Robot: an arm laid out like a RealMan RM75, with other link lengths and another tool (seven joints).
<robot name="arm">
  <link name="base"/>
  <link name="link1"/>
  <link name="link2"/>
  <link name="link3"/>
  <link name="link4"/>
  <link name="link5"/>
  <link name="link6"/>
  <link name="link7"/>
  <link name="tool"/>
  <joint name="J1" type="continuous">
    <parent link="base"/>
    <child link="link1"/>
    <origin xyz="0 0 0.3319"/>
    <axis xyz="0 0 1"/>
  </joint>
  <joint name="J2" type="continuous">
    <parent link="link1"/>
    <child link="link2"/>
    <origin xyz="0 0 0" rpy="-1.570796 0 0"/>
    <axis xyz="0 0 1"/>
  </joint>
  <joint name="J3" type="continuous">
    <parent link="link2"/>
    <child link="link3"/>
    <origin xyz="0 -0.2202 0" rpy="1.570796 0 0"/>
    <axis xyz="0 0 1"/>
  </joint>
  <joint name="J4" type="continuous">
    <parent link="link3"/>
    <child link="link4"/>
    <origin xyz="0 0 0" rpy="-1.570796 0 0"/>
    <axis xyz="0 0 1"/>
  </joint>
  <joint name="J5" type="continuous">
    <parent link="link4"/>
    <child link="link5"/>
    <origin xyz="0 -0.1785 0" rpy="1.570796 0 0"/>
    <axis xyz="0 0 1"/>
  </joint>
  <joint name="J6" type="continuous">
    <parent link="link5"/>
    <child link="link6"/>
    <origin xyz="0 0 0" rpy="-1.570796 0 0"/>
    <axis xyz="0 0 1"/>
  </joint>
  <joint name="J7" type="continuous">
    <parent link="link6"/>
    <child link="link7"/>
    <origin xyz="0 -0.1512 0" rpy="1.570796 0 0"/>
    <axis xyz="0 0 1"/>
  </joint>
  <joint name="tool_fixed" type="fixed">
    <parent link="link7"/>
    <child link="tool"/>
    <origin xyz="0.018 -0.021 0.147" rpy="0 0.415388 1.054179"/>
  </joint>
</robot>
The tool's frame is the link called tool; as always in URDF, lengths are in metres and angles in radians. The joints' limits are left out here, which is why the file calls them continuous.
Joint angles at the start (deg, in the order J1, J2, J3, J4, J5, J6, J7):
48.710 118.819 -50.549 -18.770 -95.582 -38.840 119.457
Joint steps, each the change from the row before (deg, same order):
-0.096 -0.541 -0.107 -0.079 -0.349 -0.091 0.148
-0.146 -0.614 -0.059 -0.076 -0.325 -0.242 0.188
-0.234 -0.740 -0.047 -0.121 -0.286 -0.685 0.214
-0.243 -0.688 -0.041 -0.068 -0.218 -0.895 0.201
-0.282 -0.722 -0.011 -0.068 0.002 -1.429 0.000
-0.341 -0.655 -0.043 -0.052 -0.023 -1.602 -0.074
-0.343 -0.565 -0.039 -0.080 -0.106 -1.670 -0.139
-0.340 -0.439 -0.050 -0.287 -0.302 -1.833 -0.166
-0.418 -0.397 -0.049 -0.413 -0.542 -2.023 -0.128
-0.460 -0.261 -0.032 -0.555 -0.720 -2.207 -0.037
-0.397 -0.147 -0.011 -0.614 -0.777 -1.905 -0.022
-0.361 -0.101 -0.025 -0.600 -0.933 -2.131 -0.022
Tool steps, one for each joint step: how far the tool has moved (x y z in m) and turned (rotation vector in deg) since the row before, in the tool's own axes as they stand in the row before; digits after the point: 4 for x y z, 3 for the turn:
-0.0037 0.0013 -0.0038 0.294 -0.369 -0.399
-0.0038 0.0015 -0.0042 0.225 -0.324 -0.328
-0.0030 0.0019 -0.0045 0.166 -0.044 -0.322
-0.0015 0.0013 -0.0038 0.144 0.204 -0.209
0.0006 0.0019 -0.0031 0.022 0.680 -0.270
0.0018 0.0008 -0.0026 0.127 0.883 -0.257
0.0028 0.0002 -0.0020 0.223 1.017 -0.313
0.0043 0.0002 -0.0010 0.360 1.261 -0.523
0.0052 -0.0008 -0.0009 0.553 1.422 -0.581
0.0069 -0.0017 0.0000 0.644 1.665 -0.540
0.0063 -0.0017 0.0004 0.667 1.471 -0.551
0.0078 -0.0026 0.0013 0.850 1.757 -0.548

